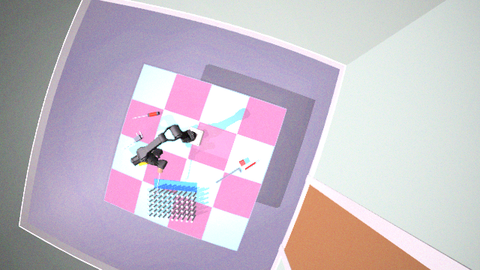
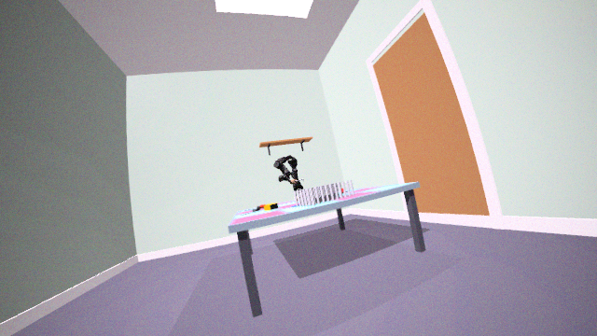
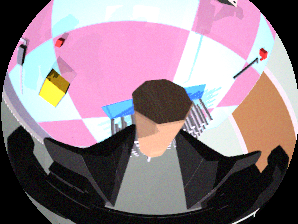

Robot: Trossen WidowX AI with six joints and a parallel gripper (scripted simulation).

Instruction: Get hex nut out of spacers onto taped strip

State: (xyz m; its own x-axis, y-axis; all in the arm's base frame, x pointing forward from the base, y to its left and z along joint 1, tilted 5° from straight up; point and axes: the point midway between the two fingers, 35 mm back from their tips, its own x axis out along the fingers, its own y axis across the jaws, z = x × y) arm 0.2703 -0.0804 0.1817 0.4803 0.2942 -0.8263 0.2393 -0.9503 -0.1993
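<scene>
The blue taped strip lies 190 mm below my gripper tip, 160 mm ahead of it and 110 mm to the left of it. From my gripper tip the other things lie so: yellow block (230 mm to the right, 170 mm below, 100 mm ahead); then small red cube (180 mm to the right, 180 mm below, 30 mm behind).
</scene>
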